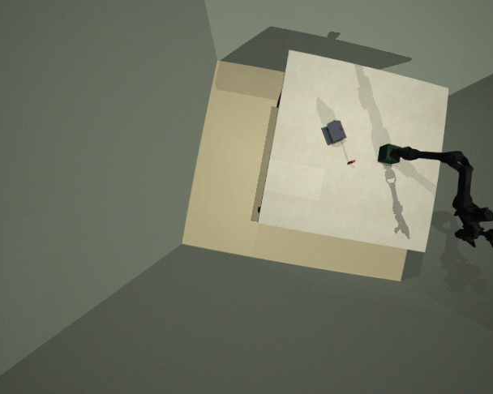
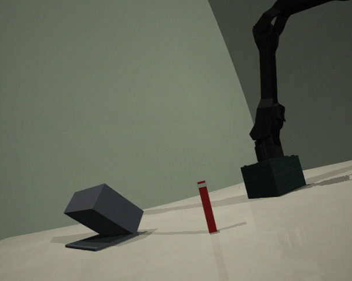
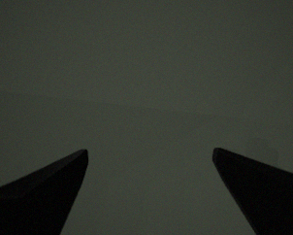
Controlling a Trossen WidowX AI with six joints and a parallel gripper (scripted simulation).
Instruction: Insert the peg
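Right now the red peg is 65 cm ahead of my gripper tip, 41 cm below it and 30 cm to the right of it. The rest, counted from my gripper tip: grey sloped panel block (83 cm ahead, 46 cm to the right, 41 cm below); then flat grey plate (84 cm ahead, 46 cm below, 45 cm to the right).
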